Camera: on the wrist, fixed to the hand. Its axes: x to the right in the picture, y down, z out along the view.
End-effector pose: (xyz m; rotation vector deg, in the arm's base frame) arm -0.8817 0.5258 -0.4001 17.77 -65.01 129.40
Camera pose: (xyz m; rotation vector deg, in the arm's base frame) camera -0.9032 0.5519 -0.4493 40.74 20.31 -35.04
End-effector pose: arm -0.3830 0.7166 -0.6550 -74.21 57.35 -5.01
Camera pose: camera -0.4272 0.6870 -0.6820 70.60 88.12 126.62
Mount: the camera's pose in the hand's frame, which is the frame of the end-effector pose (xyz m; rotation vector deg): 0.0056 0.0329 -0.0495 -3.01 -17.78 176.32
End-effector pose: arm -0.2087 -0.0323 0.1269 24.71 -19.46 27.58
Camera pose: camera -0.2104 0.0195 0.0972 24.08 49.22 -143.96
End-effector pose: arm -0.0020 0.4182 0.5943 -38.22 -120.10 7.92
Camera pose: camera 0.0484 0.4416 0.6163 141.54 -33.52 -76.94
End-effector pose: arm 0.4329 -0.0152 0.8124 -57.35 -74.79 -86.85
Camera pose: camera 0.4611 -0.0671 0.8210 -81.16 47.88 61.04
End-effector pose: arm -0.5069 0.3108 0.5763 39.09 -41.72 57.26
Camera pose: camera -0.5239 0.3649 0.5577 41.07 56.80 -102.75
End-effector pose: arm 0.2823 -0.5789 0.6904 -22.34 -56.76 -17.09
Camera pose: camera 0.3359 -0.5722 0.6650 -84.32 15.13 143.65
